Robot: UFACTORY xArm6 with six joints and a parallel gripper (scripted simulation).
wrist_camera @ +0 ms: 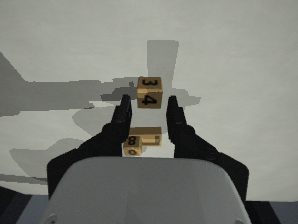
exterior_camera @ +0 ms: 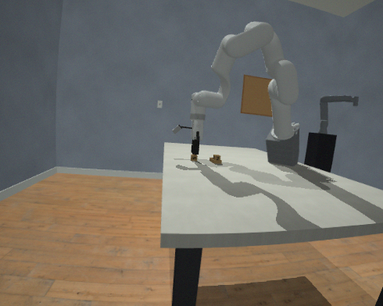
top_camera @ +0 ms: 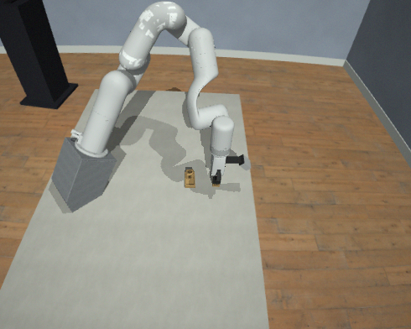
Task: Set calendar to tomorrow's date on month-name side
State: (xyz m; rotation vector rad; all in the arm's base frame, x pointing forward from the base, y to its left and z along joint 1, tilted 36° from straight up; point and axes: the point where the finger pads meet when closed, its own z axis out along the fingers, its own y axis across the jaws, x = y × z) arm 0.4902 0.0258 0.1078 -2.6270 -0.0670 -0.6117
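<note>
My gripper is now 4 cm above the wooden digit cube. Also, from my hand: wooden calendar tray (11 cm behind, 5 cm below, 1 cm to the right).
</note>
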